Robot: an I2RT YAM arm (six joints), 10 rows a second.
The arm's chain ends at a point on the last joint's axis. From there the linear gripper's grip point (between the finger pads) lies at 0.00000 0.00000 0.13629 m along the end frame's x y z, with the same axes.
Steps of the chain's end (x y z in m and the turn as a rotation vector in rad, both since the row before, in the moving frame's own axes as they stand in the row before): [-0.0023 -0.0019 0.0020 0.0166 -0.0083 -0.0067]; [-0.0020 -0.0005 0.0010 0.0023 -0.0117 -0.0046]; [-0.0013 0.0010 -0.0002 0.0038 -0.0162 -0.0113]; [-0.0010 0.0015 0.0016 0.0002 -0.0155 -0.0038]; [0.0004 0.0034 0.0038 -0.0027 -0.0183 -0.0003]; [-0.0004 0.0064 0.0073 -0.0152 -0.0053 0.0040]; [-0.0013 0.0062 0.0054 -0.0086 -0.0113 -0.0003]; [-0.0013 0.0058 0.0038 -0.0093 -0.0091 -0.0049]
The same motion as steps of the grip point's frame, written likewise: [-0.0034 -0.0042 0.0020 0.0166 -0.0083 -0.0067]; [-0.0036 -0.0008 0.0010 0.0023 -0.0117 -0.0046]; [-0.0035 0.0005 -0.0002 0.0038 -0.0162 -0.0113]; [-0.0031 0.0015 0.0016 0.0002 -0.0155 -0.0038]; [-0.0021 0.0038 0.0038 -0.0027 -0.0183 -0.0003]; [-0.0011 0.0085 0.0073 -0.0152 -0.0053 0.0040]; [-0.0028 0.0074 0.0054 -0.0086 -0.0113 -0.0003]; [-0.0025 0.0071 0.0038 -0.0093 -0.0091 -0.0049]
